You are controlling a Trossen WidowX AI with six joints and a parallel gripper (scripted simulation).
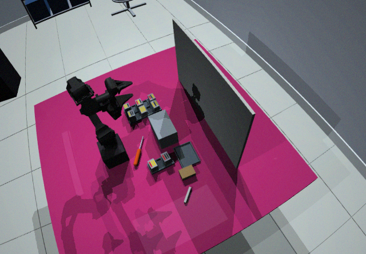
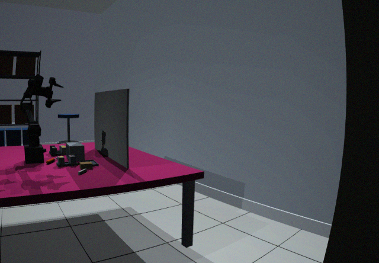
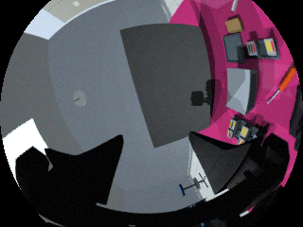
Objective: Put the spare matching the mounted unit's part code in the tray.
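The dark spare is 10 mm behind my gripper tip, 260 mm to the left of it and 390 mm below it. Round my gripper tip: dark grey tray: 160 mm ahead, 130 mm to the right, 420 mm below; then black panel: 330 mm ahead, 70 mm to the left, 200 mm below; then mounted unit: 80 mm ahead, 40 mm to the left, 380 mm below.
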